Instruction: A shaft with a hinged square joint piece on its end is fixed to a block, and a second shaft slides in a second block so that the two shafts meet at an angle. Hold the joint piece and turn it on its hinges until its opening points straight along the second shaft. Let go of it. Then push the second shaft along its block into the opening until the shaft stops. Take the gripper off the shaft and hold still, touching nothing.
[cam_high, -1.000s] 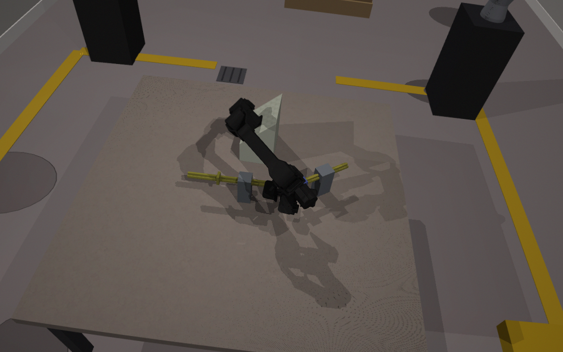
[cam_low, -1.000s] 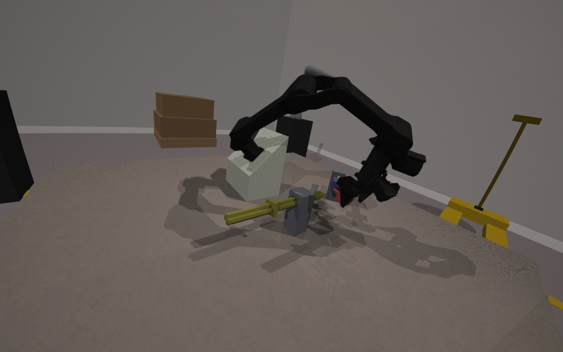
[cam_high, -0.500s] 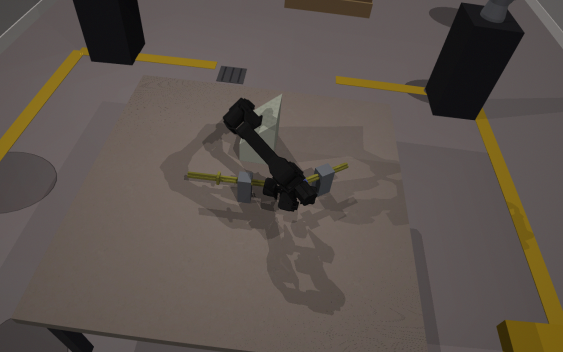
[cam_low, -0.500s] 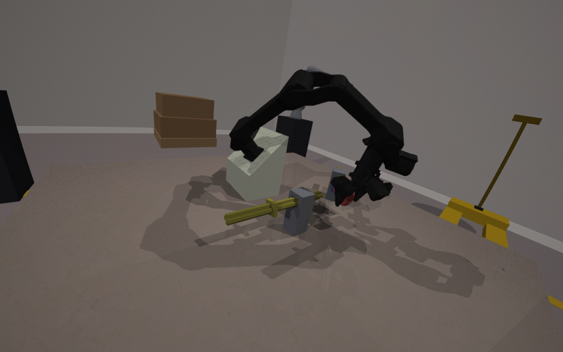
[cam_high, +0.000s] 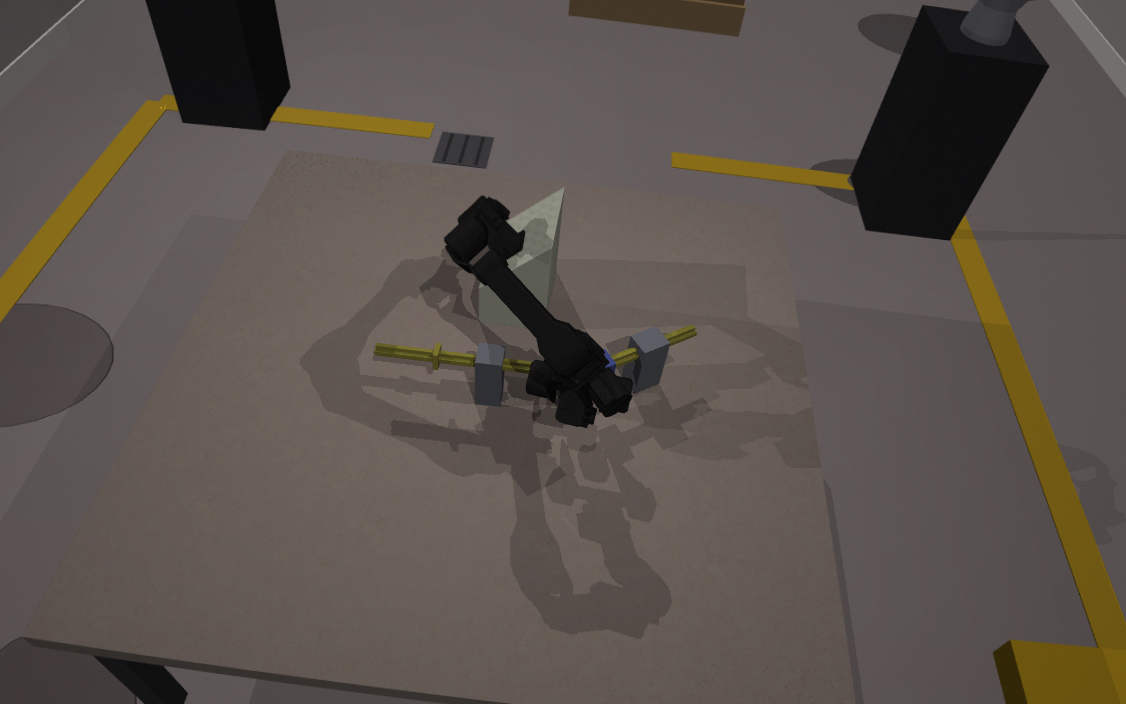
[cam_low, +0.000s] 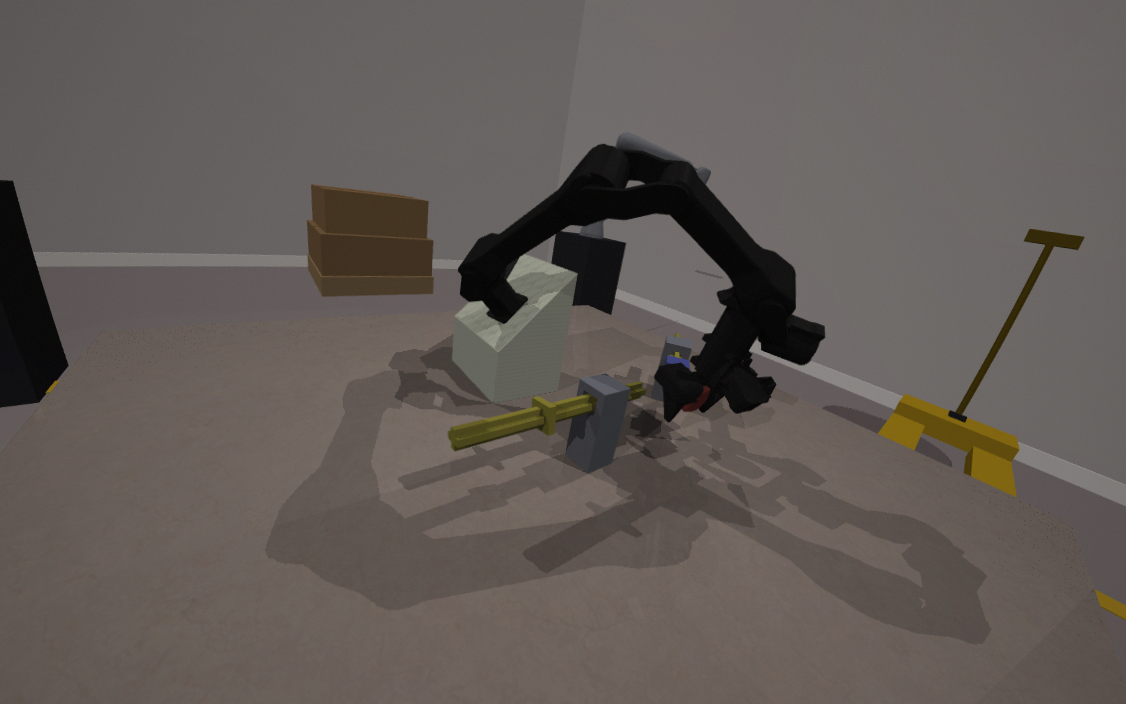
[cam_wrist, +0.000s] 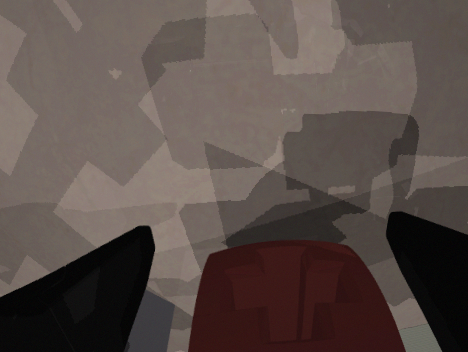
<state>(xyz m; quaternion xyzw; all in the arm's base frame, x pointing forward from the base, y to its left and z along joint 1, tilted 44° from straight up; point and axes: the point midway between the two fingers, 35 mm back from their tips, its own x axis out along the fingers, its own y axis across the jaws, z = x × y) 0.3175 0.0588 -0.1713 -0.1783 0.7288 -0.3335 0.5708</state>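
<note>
My gripper tip is 40 mm below the red joint piece and 10 mm past it.
</note>
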